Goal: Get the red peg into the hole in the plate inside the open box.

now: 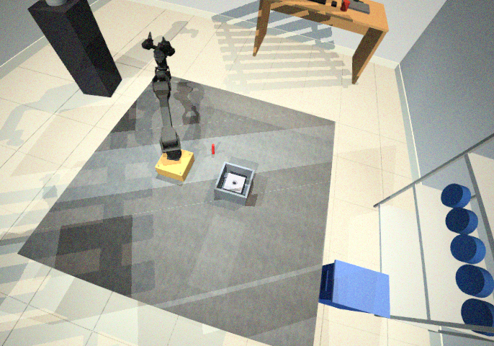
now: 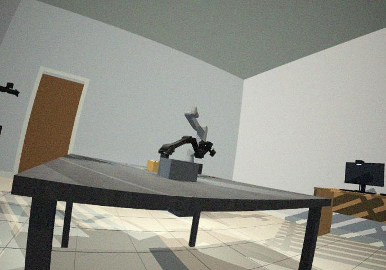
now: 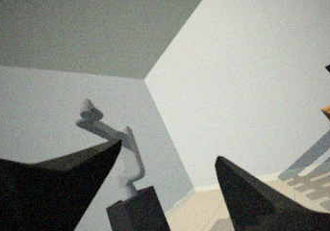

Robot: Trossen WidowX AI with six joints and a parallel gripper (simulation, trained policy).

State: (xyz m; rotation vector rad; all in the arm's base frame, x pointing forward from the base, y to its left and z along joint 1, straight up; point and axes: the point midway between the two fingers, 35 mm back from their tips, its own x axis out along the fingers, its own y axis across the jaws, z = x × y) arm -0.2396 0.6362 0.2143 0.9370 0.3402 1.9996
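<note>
Now: gripper tip 570 mm to the left of the red peg, 440 mm short of it and 260 mm above it. Also, from my gripper tip: grey box 770 mm to the right, 580 mm ahead, 280 mm below; then white plate 770 mm to the right, 580 mm ahead, 260 mm below.
</note>
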